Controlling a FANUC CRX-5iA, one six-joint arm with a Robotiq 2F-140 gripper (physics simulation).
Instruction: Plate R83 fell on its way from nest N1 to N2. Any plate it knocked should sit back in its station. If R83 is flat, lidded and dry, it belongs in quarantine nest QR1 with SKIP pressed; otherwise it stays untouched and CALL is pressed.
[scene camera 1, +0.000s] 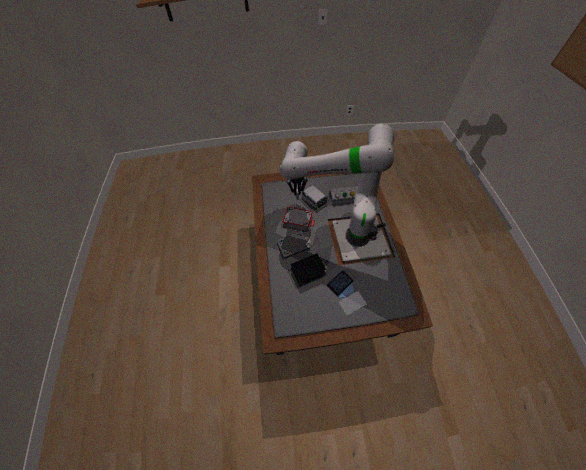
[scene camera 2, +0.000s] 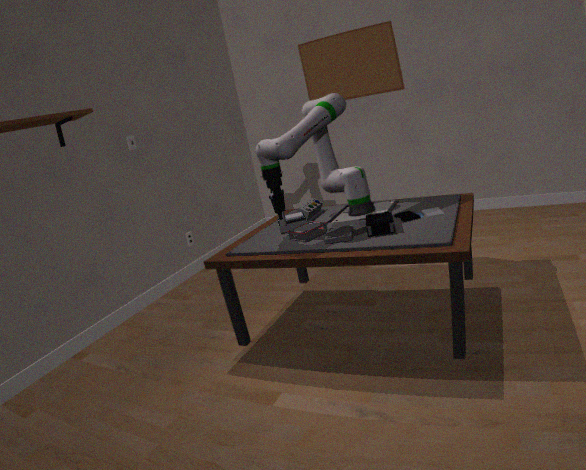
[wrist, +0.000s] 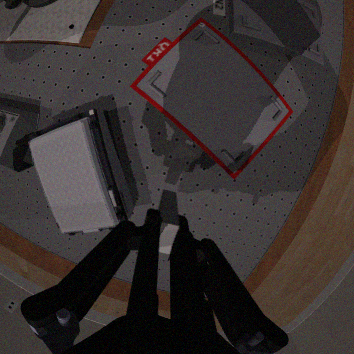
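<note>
My gripper is shut and empty, its fingertips low over the mat, beside a white-topped block with dark sides. I cannot tell whether this block is R83; no plate name is readable. The red-edged nest QR1 holds no plate and lies partly in the arm's shadow. Nest N2 stands beyond it, also shadowed. The button box is beside the block; its labels are unreadable now.
A black block stands past N2. A dark tablet-like piece lies on something blue near a pale sheet. The arm's white base plate is beside the nests.
</note>
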